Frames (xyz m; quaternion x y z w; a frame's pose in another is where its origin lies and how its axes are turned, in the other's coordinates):
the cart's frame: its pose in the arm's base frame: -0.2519 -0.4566 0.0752 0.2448 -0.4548 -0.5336 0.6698
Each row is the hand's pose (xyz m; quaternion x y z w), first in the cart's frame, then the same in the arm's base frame.
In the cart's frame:
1: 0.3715 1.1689 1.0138 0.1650 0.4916 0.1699 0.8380
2: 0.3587 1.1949 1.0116 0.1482 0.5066 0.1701 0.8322
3: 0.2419 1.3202 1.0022 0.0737 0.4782 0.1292 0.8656
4: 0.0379 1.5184 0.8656 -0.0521 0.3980 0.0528 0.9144
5: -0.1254 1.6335 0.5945 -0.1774 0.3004 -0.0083 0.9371
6: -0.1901 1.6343 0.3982 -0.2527 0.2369 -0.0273 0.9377
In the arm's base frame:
1: -0.5528 -0.2820 1.6280 0.5007 -0.1815 -0.1380 0.8351
2: -0.5383 -0.2622 1.6436 0.4959 -0.1599 -0.1387 0.8422
3: -0.4705 -0.1153 1.7005 0.4576 -0.1443 -0.2247 0.8481
4: -0.2575 0.1160 1.7270 0.3773 -0.1344 -0.3788 0.8343
5: 0.0323 0.2622 1.6373 0.2746 -0.1283 -0.5127 0.8033
6: 0.2025 0.2922 1.5238 0.1991 -0.1263 -0.5755 0.7831

